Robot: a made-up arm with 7 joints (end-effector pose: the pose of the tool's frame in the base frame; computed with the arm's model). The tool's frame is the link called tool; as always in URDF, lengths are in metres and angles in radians.
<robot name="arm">
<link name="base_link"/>
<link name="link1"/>
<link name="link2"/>
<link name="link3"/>
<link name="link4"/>
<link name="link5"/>
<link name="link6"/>
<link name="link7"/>
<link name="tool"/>
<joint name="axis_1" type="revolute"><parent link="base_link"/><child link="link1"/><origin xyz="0 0 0.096"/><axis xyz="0 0 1"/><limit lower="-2.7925" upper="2.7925" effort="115" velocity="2.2"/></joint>
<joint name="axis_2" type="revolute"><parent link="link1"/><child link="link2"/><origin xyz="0 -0.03 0.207" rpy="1.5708 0 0"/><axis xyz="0 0 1"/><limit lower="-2.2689" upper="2.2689" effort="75" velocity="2.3"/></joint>
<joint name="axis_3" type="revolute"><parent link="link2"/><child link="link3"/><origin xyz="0 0.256 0.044" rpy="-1.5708 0 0"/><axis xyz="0 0 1"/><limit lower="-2.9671" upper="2.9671" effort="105" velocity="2.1"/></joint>
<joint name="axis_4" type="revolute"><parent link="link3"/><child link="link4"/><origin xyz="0.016 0.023 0.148" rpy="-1.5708 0 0"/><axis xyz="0 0 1"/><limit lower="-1.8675" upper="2.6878" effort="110" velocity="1.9"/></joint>
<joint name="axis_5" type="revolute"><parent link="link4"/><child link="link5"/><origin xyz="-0.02 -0.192 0.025" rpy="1.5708 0 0"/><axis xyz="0 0 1"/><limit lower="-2.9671" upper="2.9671" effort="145" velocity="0.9"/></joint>
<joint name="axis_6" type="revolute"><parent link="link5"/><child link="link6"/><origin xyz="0 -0.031 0.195" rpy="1.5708 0 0"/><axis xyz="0 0 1"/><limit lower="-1.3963" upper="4.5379" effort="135" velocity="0.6"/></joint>
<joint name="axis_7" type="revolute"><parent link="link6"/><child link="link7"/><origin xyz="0.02 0.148 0.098" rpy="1.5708 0 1.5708"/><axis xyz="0 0 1"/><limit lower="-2.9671" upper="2.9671" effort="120" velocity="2.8"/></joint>
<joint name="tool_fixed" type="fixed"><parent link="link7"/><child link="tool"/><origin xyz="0 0 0"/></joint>
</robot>
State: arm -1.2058 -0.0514 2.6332 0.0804 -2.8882 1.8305 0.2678
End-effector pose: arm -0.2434 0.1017 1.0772 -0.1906 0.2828 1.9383
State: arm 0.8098 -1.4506 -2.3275 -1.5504 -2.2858 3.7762 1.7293
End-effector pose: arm 0.1507 0.2293 0.1099 -0.4562 1.5261 -0.8042
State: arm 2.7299 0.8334 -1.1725 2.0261 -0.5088 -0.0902 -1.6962
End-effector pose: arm 0.3033 0.5035 0.5432 0.4537 -2.8603 0.1957
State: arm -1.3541 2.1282 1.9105 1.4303 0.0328 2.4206 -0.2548
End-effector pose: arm 0.1144 0.5138 -0.0120 0.2303 2.5058 1.2041
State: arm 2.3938 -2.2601 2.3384 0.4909 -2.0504 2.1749 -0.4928
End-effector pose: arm -0.4094 0.5940 0.0251 -0.4114 -1.2998 -0.5785
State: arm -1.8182 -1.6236 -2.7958 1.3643 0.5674 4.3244 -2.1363
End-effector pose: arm -0.2770 -0.2704 0.6164 -1.0869 2.4770 -0.5568
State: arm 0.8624 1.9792 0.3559 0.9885 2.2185 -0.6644 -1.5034
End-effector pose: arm -0.6896 -0.3808 0.3492 -2.0926 1.8160 0.4689
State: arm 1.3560 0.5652 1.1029 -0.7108 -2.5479 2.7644 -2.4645
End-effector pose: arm 0.0273 -0.5423 0.6551 0.5939 -0.8713 0.1544
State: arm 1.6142 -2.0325 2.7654 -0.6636 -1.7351 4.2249 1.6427
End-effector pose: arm 0.1220 0.3540 -0.2032 0.1232 0.3256 -0.9545
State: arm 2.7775 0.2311 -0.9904 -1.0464 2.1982 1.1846 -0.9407
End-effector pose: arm 0.2349 -0.2925 1.0219 1.3484 0.2477 -0.3906
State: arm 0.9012 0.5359 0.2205 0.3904 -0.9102 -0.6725 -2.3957
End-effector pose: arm -0.0651 -0.3311 1.1467 0.6046 2.0422 0.6052
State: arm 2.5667 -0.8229 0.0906 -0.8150 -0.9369 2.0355 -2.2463
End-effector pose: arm -0.0699 0.0723 0.9108 0.2531 -0.4848 2.5325
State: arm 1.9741 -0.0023 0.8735 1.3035 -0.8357 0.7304 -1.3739
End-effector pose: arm -0.3826 0.1421 1.0070 1.5465 -2.0123 -1.8465
